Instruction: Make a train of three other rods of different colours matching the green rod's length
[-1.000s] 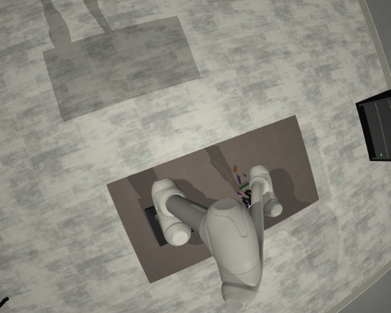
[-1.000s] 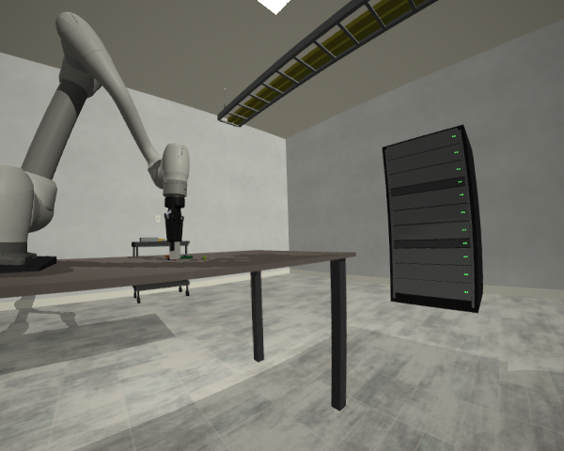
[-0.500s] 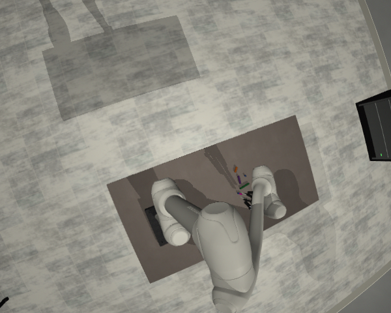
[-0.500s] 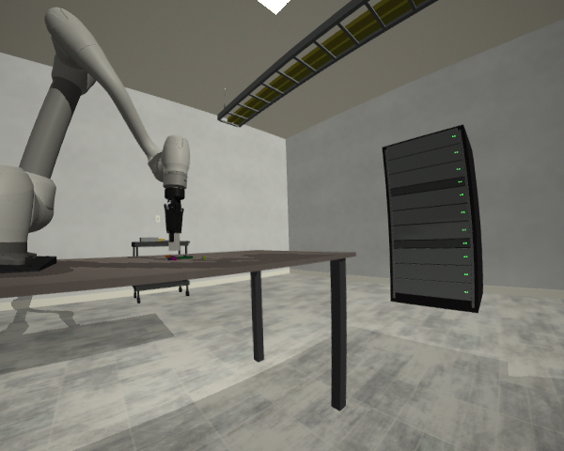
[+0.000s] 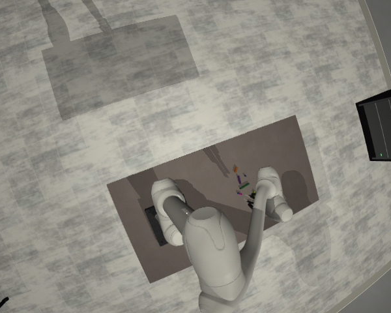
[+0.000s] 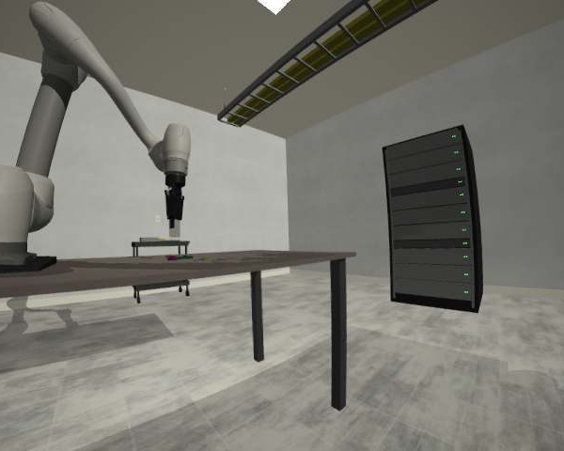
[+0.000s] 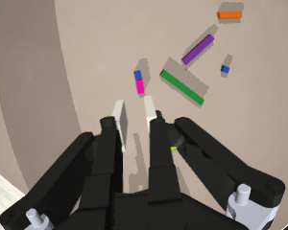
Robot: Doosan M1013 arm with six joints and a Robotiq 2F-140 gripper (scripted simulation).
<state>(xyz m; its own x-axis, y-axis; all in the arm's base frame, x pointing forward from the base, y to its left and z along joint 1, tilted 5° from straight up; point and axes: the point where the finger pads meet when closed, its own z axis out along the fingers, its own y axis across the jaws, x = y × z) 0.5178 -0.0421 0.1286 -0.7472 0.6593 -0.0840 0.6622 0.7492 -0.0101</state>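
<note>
Now: hand 110 mm above the lime rod, 100 mm short of it and 40 mm to the left of it. From my hand the other things lie so: magenta rod (110 mm below, 10 mm to the left); then purple rod (110 mm to the left, 110 mm below, 30 mm ahead); then green rod (110 mm below, 50 mm to the left, 50 mm ahead).
</note>
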